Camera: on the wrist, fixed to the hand. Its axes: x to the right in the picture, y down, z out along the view.
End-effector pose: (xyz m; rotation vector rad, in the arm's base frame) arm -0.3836 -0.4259 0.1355 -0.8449 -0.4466 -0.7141
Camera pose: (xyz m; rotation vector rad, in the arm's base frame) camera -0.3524 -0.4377 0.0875 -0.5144 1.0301 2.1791
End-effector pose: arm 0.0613 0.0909 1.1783 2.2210 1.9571 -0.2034
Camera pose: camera 0.1020 0.0912 1.2203 1.9685 -2.2807 0.2372
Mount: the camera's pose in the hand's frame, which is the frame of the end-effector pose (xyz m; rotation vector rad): -0.0036 0.0420 -0.0405 -0.0376 0.0063 -3.1208
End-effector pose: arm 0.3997 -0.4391 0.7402 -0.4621 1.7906 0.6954
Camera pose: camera 0.3458 -0.4344 0.7622 -2.0372 -0.5052 -1.4331
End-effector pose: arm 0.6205 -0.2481 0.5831 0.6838 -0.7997 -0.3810
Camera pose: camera 0.6515 -0.1990 0.5897 -1.0607 -0.9228 2.4277
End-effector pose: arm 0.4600 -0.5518 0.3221 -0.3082 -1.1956 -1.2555
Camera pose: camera 0.5169 -0.5650 0.3193 -1.2234 0.3142 1.5402
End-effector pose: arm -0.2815 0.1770 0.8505 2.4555 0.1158 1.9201
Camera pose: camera -0.3198 0.1337 0.8595 -0.0698 1.7900 -0.0064
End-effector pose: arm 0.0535 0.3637 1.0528 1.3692 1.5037 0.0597
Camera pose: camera 0.0540 0.3985 1.0997 -1.9325 1.7804 -1.5869
